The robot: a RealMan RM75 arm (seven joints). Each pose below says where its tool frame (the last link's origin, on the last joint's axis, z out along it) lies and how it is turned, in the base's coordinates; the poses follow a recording.
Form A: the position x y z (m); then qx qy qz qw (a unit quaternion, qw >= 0).
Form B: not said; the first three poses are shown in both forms.
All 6 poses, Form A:
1: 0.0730 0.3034 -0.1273 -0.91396 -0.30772 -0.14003 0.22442
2: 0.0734 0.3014 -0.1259 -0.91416 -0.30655 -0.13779 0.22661
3: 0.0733 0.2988 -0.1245 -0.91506 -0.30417 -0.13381 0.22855
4: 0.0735 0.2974 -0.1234 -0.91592 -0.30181 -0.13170 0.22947
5: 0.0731 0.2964 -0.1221 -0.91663 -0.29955 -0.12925 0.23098
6: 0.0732 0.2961 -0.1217 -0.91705 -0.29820 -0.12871 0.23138
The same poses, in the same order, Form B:
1: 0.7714 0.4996 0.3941 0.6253 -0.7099 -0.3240 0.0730 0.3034 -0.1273
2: 0.7741 0.4980 0.3909 0.6229 -0.7093 -0.3298 0.0734 0.3014 -0.1259
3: 0.7791 0.4955 0.3839 0.6178 -0.7105 -0.3369 0.0733 0.2988 -0.1245
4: 0.7831 0.4924 0.3798 0.6133 -0.7125 -0.3409 0.0735 0.2974 -0.1234
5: 0.7871 0.4894 0.3753 0.6089 -0.7138 -0.3460 0.0731 0.2964 -0.1221
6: 0.7890 0.4874 0.3741 0.6065 -0.7151 -0.3476 0.0732 0.2961 -0.1217
